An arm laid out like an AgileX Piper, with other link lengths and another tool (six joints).
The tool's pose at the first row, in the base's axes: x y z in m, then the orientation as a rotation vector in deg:
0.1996 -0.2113 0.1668 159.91 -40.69 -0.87
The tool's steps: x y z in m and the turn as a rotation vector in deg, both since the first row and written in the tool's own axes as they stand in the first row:
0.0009 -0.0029 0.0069 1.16 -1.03 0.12
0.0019 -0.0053 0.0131 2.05 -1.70 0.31
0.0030 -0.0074 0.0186 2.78 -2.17 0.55
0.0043 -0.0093 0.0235 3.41 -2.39 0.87
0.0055 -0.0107 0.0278 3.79 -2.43 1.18
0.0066 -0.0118 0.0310 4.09 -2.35 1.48
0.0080 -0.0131 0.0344 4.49 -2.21 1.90
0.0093 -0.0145 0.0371 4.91 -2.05 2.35
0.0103 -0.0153 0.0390 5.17 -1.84 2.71
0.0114 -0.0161 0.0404 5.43 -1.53 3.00
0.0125 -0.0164 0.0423 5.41 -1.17 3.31
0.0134 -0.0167 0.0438 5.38 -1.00 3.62
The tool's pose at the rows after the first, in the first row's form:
0.2012 -0.2110 0.1594 161.16 -41.34 -1.89
0.2028 -0.2110 0.1529 162.05 -41.95 -2.48
0.2043 -0.2111 0.1471 162.74 -42.55 -2.85
0.2060 -0.2113 0.1420 163.26 -43.19 -2.88
0.2074 -0.2117 0.1375 163.51 -43.71 -2.75
0.2086 -0.2121 0.1342 163.67 -44.19 -2.47
0.2102 -0.2125 0.1307 163.86 -44.83 -2.05
0.2118 -0.2126 0.1278 164.06 -45.53 -1.58
0.2130 -0.2129 0.1258 164.12 -46.04 -1.12
0.2142 -0.2131 0.1243 164.20 -46.44 -0.52
0.2152 -0.2138 0.1225 163.98 -46.78 0.05
0.2160 -0.2143 0.1210 163.80 -47.18 0.34

